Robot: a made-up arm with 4 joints.
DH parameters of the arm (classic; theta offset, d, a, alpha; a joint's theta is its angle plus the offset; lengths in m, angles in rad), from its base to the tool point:
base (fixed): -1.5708 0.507 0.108 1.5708
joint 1: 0 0.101 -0.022 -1.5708
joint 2: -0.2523 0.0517 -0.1 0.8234
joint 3: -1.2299 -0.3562 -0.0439 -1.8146
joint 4: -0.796 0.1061 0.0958 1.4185
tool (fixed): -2.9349 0.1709 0 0
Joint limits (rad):
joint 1: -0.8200..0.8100
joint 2: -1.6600..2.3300
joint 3: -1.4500..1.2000
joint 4: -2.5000..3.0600
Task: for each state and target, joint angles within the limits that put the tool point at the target. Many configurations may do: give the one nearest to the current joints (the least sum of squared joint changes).
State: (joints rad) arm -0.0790 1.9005 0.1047 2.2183
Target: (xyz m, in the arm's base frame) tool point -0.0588 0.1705 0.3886
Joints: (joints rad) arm -0.2903 2.0706 0.1469 1.4172
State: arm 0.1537 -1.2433 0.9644 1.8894
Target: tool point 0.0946 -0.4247 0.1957
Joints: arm -0.1918 -0.8464 1.0836 2.6511
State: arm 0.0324 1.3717 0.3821 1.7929
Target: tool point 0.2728 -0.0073 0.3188
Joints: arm 0.0005 0.6325 1.0006 2.1249
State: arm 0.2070 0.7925 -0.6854 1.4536
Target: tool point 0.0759 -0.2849 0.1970
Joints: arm 0.7302 0.5185 -0.5156 1.9555
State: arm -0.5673 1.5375 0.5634 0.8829
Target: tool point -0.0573 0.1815 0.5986
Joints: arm -0.4755 1.8642 0.8898 1.1859
